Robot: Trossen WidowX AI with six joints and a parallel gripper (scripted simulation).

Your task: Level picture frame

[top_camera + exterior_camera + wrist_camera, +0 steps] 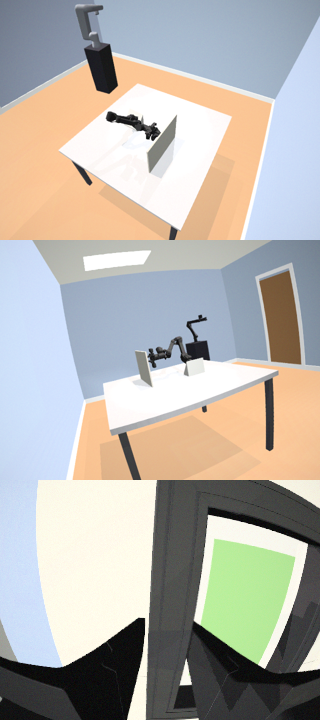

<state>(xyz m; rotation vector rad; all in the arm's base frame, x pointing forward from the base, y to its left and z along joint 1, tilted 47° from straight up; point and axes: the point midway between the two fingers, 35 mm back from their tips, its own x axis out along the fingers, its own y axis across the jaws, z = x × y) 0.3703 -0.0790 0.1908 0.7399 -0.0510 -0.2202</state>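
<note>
Right now the picture frame is 50 mm below my gripper tip. From my gripper tip the other things lie so: cream wall panel 10 mm ahead, 20 mm to the right, 70 mm below.
</note>
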